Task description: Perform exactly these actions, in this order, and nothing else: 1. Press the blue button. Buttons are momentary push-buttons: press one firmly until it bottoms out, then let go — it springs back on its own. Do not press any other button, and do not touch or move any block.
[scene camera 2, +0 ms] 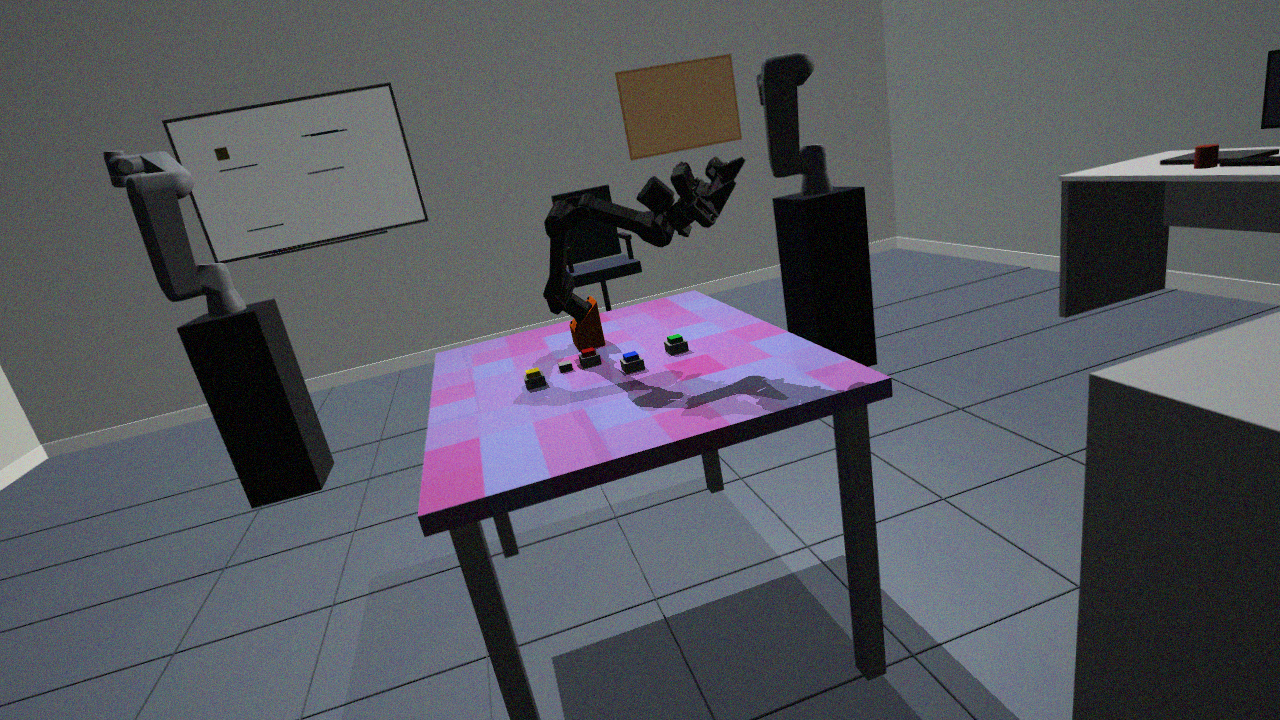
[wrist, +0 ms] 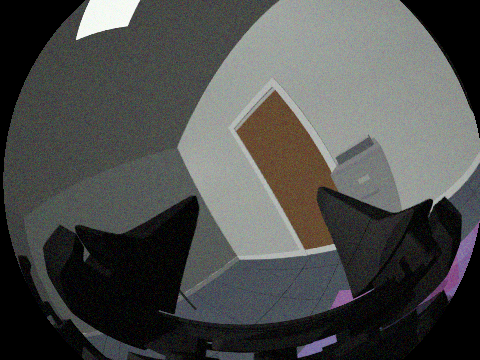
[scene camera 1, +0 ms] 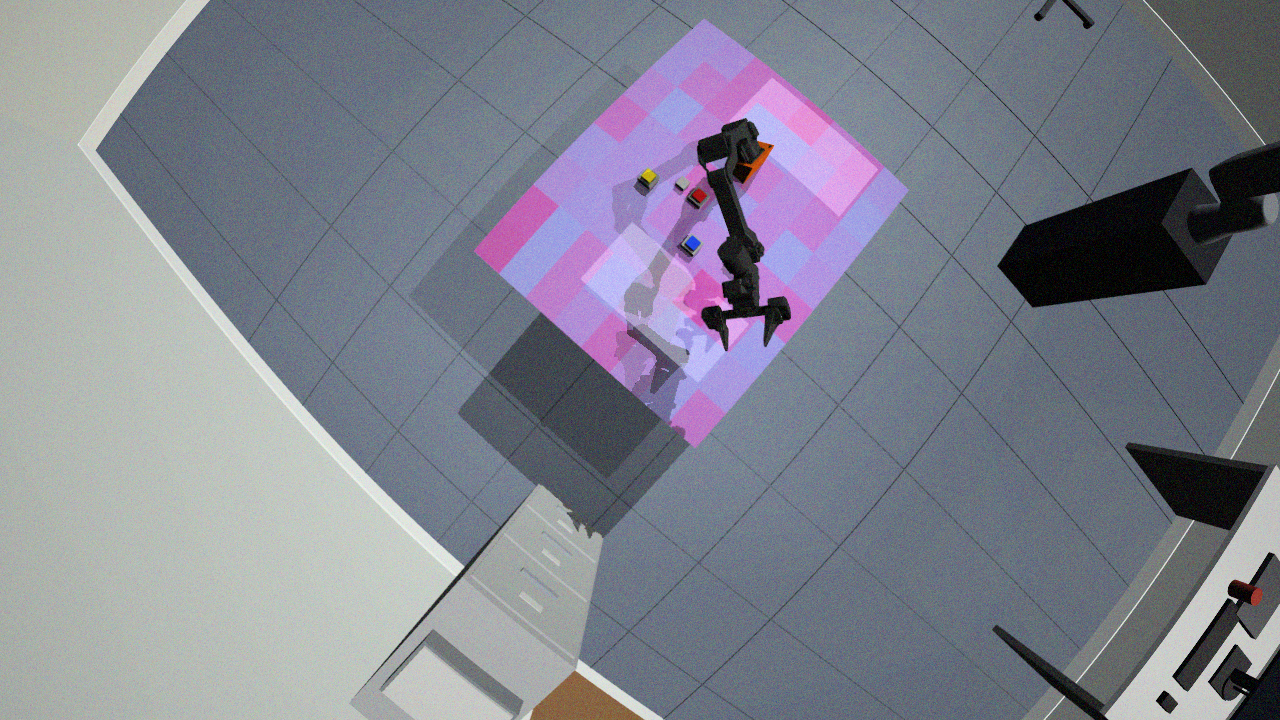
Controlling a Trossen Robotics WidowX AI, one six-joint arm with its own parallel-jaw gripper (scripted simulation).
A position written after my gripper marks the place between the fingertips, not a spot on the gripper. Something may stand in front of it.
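I am holding nothing with my gripper (scene camera 2: pixel 739 170) (scene camera 1: pixel 745 348) (wrist: pixel 258 198), and it is open.
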